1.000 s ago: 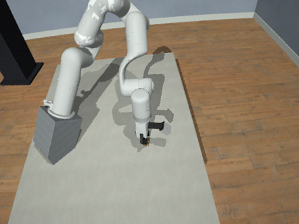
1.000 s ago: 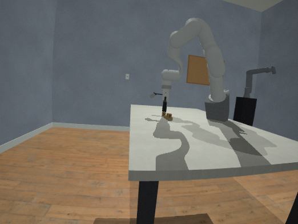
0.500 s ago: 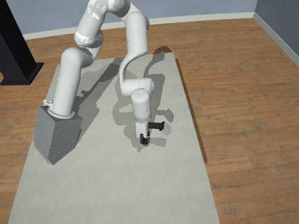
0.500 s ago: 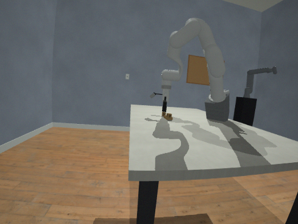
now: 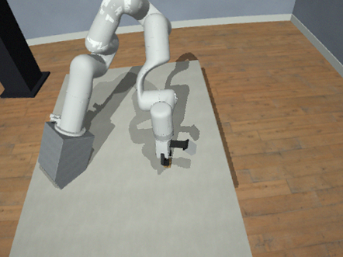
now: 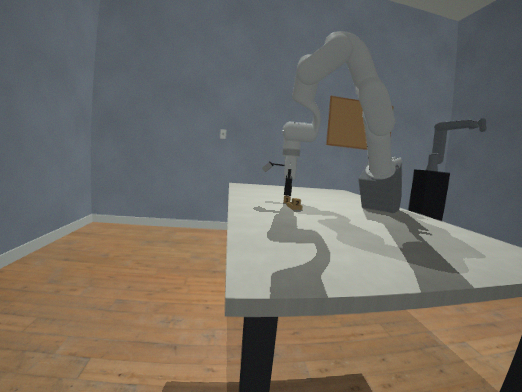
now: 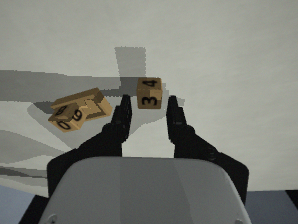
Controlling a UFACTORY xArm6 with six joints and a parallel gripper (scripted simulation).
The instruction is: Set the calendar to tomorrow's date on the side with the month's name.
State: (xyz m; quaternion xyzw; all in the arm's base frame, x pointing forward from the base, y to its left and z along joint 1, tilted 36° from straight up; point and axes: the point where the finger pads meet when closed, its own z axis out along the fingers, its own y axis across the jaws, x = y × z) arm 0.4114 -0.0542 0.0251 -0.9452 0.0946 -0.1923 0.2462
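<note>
The wooden digit cube lies 4 cm below my hand. The rest, counted from my hand: wooden calendar tray: 2 cm behind, 10 cm to the left, 5 cm below.
</note>
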